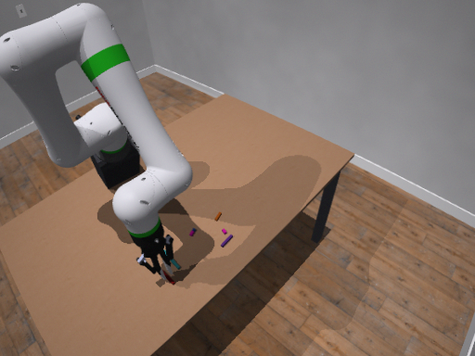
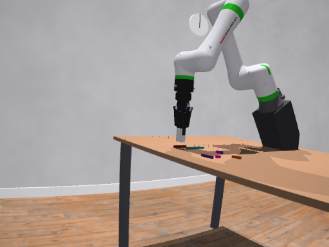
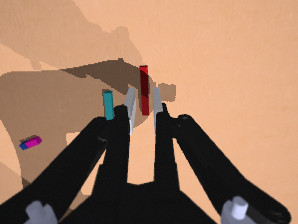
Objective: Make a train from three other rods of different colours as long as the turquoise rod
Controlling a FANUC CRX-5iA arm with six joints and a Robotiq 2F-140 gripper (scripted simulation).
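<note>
My gripper is now 5 cm above the red rod. From my hand the other things lie so: purple rod (10 cm ahead, 23 cm to the left, 5 cm below); then blue rod (4 cm behind, 21 cm to the left, 5 cm below); then turquoise rod (4 cm behind, 6 cm to the left, 5 cm below).
</note>
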